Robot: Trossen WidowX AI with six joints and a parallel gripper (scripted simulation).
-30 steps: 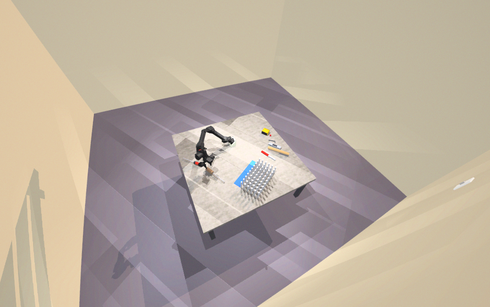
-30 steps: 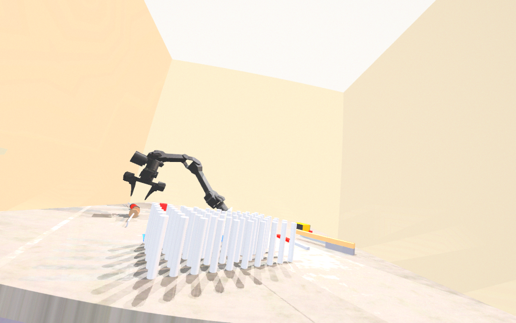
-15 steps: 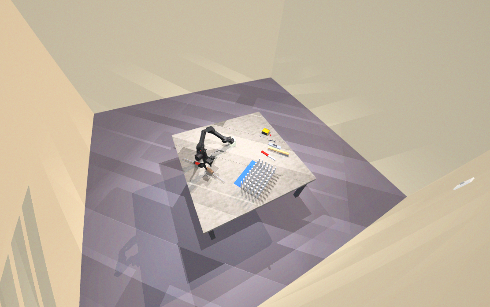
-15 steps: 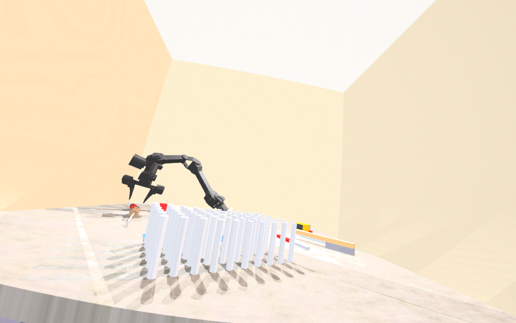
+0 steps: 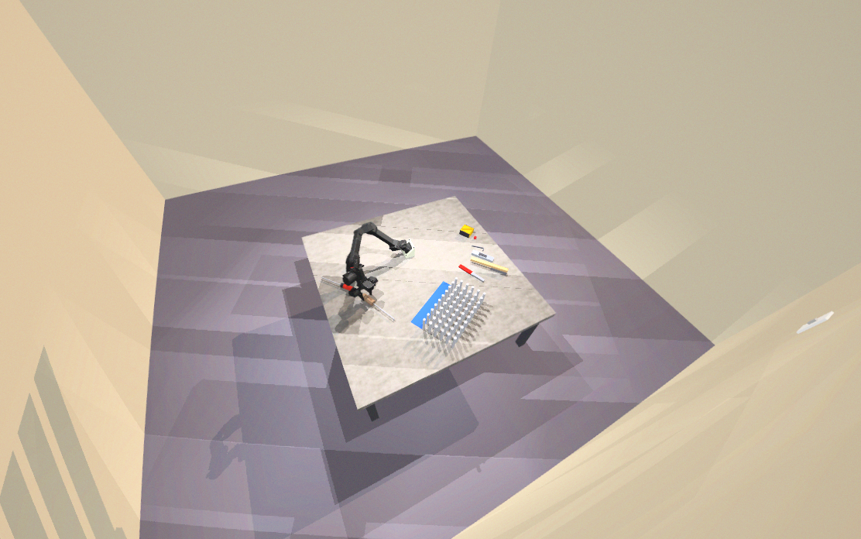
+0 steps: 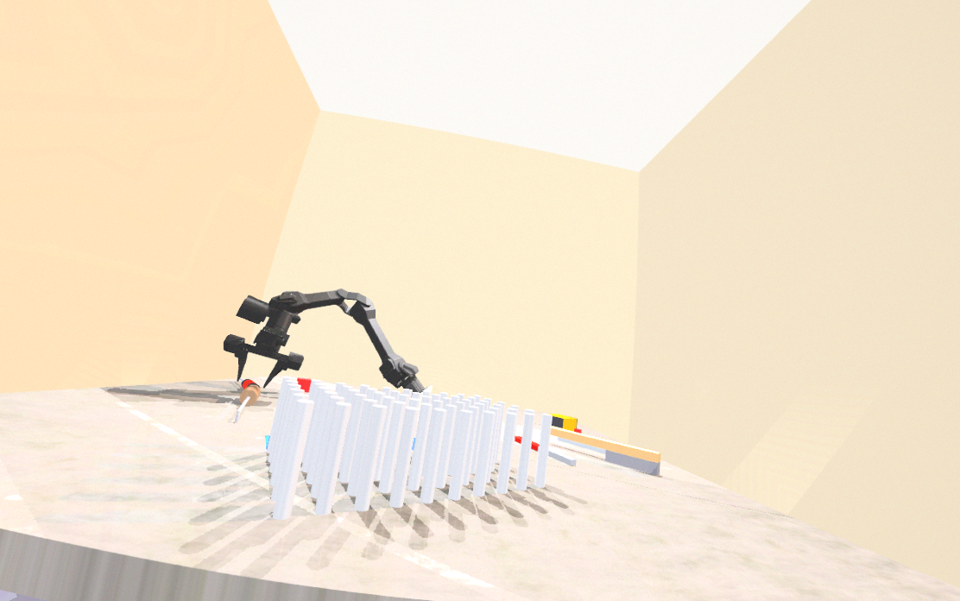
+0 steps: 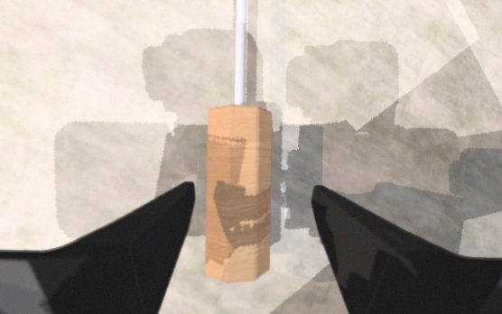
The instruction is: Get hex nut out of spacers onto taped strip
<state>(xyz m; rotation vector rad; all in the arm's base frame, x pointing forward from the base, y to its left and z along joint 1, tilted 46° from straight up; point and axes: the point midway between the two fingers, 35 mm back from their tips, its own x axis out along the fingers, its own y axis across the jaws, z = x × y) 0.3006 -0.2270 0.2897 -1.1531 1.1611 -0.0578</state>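
Right now my gripper tip is 9 cm short of the tool with pale metal rod, 6 cm to the right of it and 3 cm above it. From my gripper tip the other things lie so: red-handled tool 72 cm to the left, 4 cm below, 1 cm ahead; blue taped strip 38 cm to the left, 14 cm ahead, 4 cm below; red block 32 cm behind, 3 cm to the right, 2 cm below.
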